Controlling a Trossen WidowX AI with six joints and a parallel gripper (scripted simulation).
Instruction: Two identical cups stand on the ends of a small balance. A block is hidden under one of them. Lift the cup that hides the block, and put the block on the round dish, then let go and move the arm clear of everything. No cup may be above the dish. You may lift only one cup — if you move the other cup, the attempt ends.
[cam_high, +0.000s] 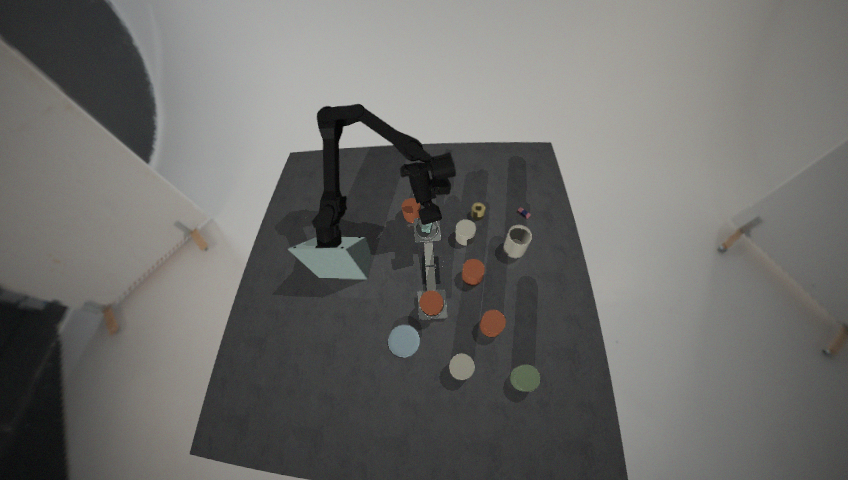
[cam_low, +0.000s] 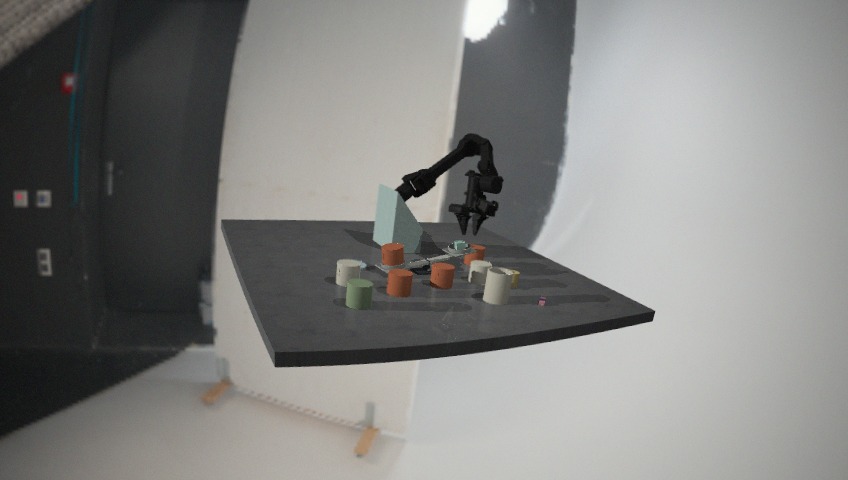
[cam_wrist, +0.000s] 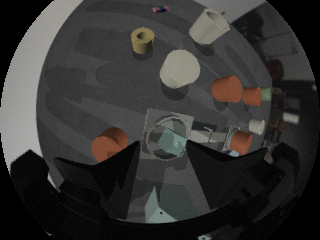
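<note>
My gripper tip is 10 mm past the pale green block, 30 mm to the left of it and 40 mm above it. From my gripper tip the other things lie so: orange cup 70 mm behind, 110 mm to the left, 90 mm below; cream cup 290 mm ahead, 90 mm to the right, 90 mm below; yellow ring 190 mm ahead, 60 mm to the left, 100 mm below.
</note>
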